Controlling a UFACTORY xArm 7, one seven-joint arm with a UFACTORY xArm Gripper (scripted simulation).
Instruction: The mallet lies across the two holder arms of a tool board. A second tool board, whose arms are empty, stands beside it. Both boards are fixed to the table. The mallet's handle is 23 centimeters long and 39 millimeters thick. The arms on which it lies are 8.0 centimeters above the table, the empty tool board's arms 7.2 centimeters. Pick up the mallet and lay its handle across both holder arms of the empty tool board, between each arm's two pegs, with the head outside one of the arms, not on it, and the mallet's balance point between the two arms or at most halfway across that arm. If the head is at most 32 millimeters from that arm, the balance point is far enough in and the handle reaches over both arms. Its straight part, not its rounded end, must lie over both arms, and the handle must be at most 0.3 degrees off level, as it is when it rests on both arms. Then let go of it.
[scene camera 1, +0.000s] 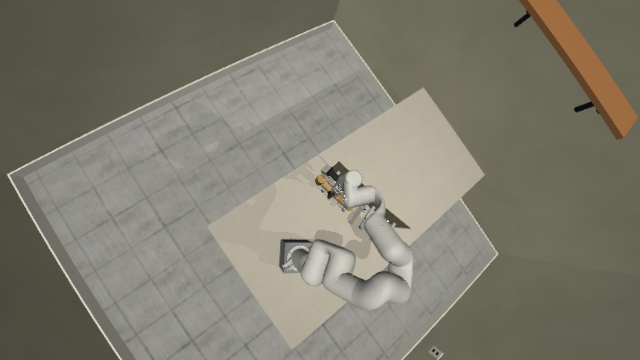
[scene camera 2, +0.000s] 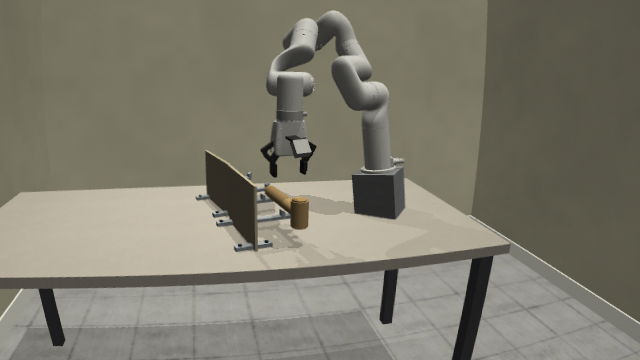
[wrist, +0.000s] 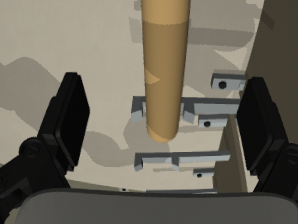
Observation:
In view: the gripper (scene camera 2: 288, 175), a mallet (scene camera 2: 299, 206) and a tool board (scene camera 2: 243, 201).
The gripper shows as well in the wrist view (wrist: 164, 92).

